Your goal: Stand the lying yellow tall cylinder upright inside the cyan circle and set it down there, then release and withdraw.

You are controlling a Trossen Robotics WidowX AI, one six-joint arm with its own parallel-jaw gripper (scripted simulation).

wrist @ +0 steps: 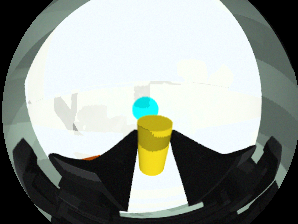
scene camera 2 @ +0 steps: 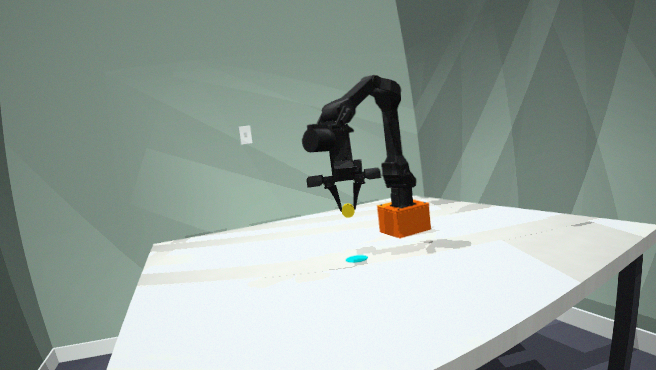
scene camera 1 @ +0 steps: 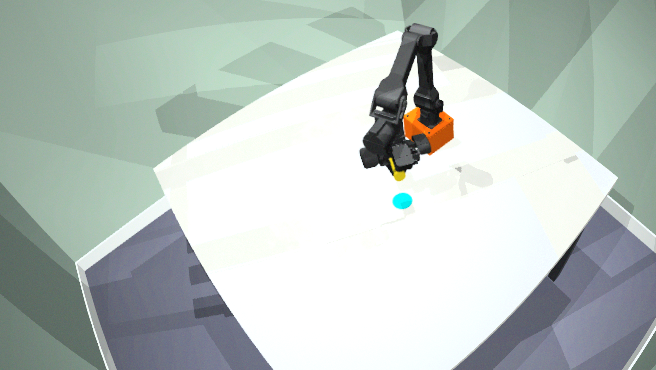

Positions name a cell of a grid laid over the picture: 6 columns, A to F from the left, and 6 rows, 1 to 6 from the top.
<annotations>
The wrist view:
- gripper: D4
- yellow tall cylinder: D4, held by the gripper
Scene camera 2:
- gripper: D4
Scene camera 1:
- gripper: D3
</annotations>
